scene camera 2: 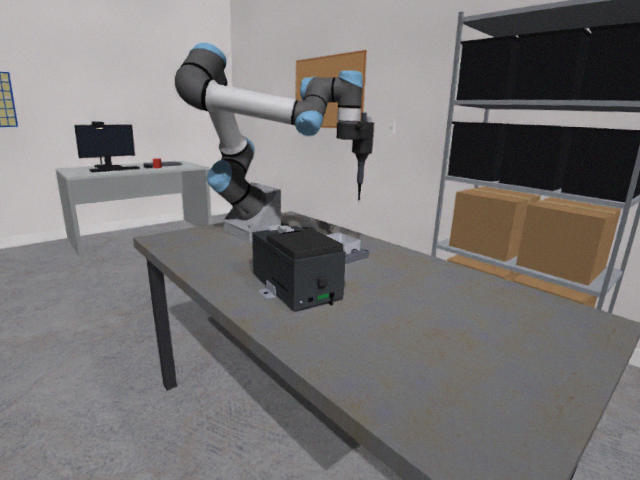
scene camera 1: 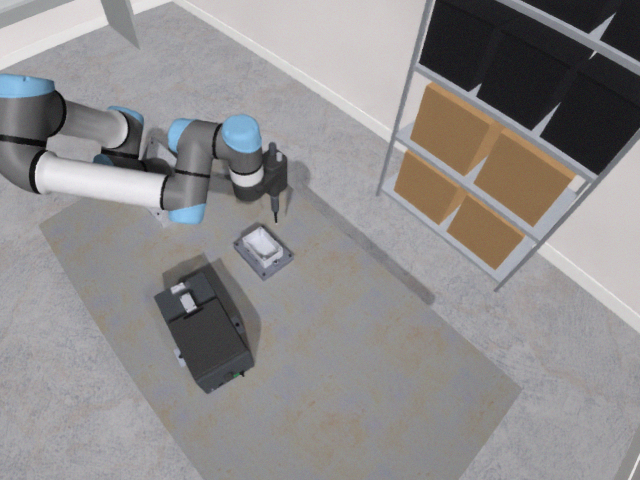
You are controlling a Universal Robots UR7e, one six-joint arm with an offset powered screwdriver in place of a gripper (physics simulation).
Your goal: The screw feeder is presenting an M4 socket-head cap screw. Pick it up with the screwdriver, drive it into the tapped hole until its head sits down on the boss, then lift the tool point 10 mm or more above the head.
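My screwdriver [scene camera 1: 276, 222] [scene camera 2: 359, 199] points down, well above the table and high over the far side of the workpiece. A tiny pale speck at its bit tip looks like the screw, though its outline is too small to make out. The workpiece is a white open-topped housing [scene camera 1: 272, 259] [scene camera 2: 345, 242] on a grey base plate [scene camera 1: 252, 262] [scene camera 2: 356, 255]. The tapped hole and its boss cannot be told apart at this size. The black screw feeder [scene camera 1: 209, 338] [scene camera 2: 316, 268] stands beside the workpiece, with pale parts at its end nearer the robot base.
The feeder and workpiece stand on the grey-brown table [scene camera 1: 361, 361] [scene camera 2: 439, 335]. A shelf rack [scene camera 1: 404, 108] [scene camera 2: 448, 139] with black bins and brown boxes stands beyond the table. A desk [scene camera 2: 129, 175] with a monitor [scene camera 2: 104, 140] is at the back left.
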